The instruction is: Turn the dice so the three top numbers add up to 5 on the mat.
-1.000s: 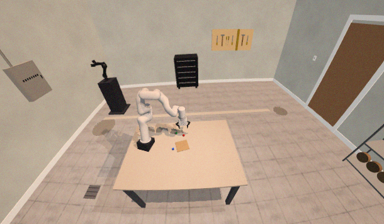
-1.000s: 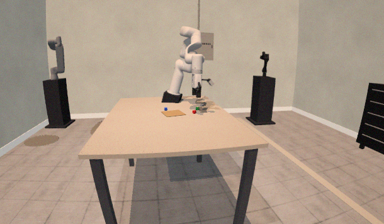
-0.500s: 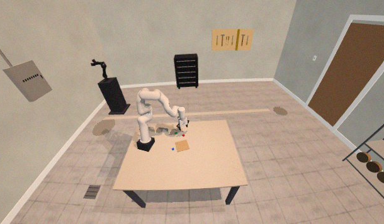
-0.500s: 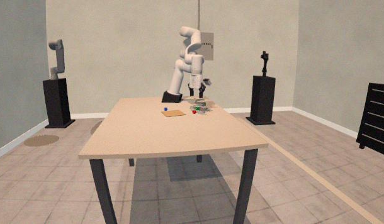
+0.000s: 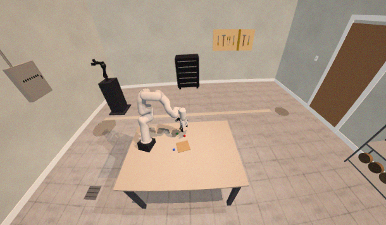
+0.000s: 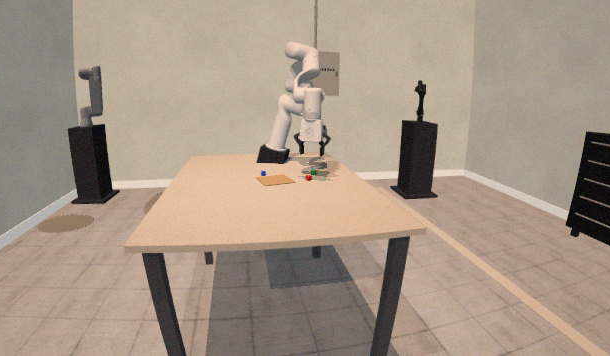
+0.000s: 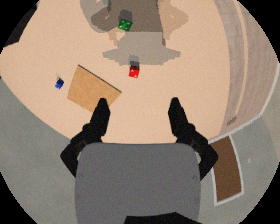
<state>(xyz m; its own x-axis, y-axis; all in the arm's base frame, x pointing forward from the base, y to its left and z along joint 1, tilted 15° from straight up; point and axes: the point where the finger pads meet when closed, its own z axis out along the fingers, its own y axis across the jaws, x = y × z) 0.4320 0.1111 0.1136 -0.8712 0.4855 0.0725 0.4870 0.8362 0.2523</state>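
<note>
My hand is 120 mm above the red die, 10 mm to the left of it and 10 mm past it. From my hand the other things lie so: green die 120 mm below, 100 mm behind, 30 mm to the left; then blue die 210 mm to the right, 120 mm below, 110 mm behind; then brown mat 160 mm to the right, 120 mm below, 10 mm behind.
</note>
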